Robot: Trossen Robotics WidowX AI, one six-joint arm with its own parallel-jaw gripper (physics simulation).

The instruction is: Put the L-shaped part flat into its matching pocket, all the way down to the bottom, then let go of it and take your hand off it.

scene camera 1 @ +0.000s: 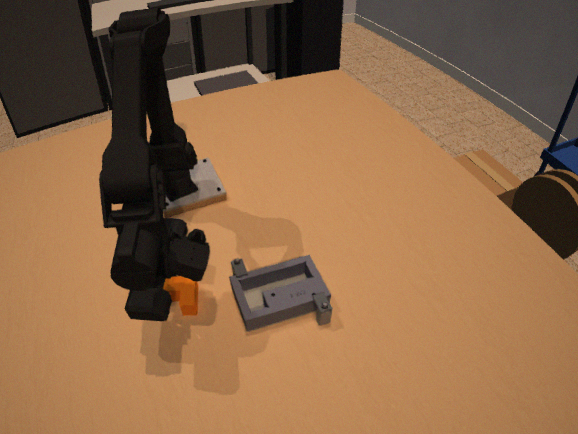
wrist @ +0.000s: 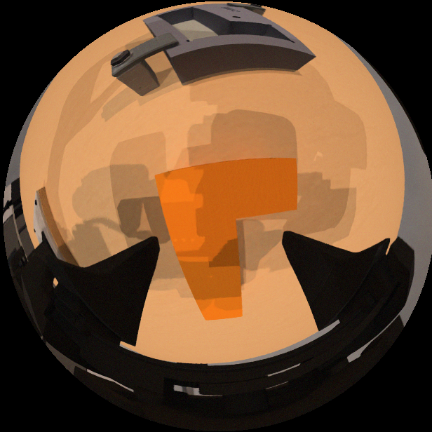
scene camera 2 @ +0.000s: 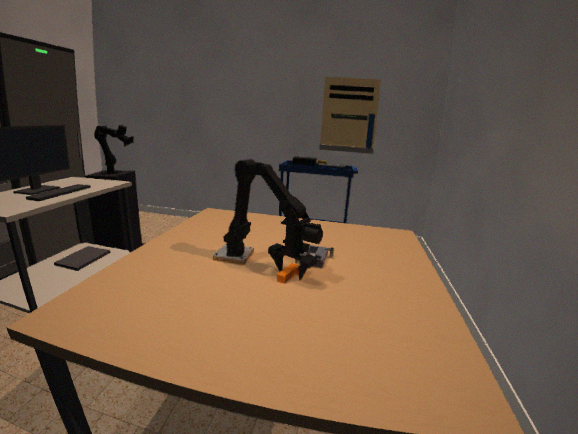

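Note:
The orange L-shaped part lies flat on the table, outside the pocket. My gripper is open and empty, low over the part. In the wrist view the fingers stand on either side of the part's long leg, apart from it; the left fingertip is closer to it than the right one. The short leg points right, beyond the fingertips. The grey fixture with the empty L-shaped pocket stands beside the part. In scene camera 1 my arm hides much of the part and the fingertips.
Two grey clamps stand up at opposite corners of the fixture; one clamp also shows in the wrist view, on the side toward my gripper. The arm's base plate is on the table behind the gripper.

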